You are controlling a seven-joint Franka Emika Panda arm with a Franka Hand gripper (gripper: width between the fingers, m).
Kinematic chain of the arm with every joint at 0, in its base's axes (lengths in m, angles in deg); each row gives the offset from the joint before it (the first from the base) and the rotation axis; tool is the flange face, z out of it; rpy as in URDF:
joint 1: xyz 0 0 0.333 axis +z
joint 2: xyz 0 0 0 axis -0.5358 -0.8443 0
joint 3: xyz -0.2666 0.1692 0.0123 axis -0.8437 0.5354 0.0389
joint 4: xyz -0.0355 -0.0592 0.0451 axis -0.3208 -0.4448 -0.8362
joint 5: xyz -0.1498 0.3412 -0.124 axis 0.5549 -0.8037 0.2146
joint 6: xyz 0 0 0 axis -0.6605 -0.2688 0.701
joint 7: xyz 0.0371 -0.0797 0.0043 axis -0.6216 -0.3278 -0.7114
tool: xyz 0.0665 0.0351 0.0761 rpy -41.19 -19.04 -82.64
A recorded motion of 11 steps. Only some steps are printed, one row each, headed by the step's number.
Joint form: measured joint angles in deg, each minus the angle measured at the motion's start. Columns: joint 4, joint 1, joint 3, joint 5, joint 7, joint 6, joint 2.
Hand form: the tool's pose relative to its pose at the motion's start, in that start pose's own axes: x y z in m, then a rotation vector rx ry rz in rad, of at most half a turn. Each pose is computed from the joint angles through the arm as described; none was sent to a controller.
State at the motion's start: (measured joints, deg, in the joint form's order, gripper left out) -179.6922 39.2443 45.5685 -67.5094 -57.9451 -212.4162 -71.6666
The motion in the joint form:
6: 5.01 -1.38 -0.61 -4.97 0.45 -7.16 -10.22
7: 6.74 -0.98 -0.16 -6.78 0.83 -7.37 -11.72
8: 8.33 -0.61 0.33 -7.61 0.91 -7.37 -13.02
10: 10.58 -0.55 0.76 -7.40 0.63 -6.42 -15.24
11: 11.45 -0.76 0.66 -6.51 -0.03 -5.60 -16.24
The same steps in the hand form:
6: 0.0423 -0.0062 0.0283 0.0432 0.0118 0.0938
7: 0.0487 -0.0161 0.0272 0.0589 0.0119 0.0980
8: 0.0538 -0.0260 0.0260 0.0652 0.0146 0.0934
10: 0.0615 -0.0345 0.0295 0.0492 0.0065 0.0867
11: 0.0656 -0.0338 0.0330 0.0297 -0.0009 0.0913

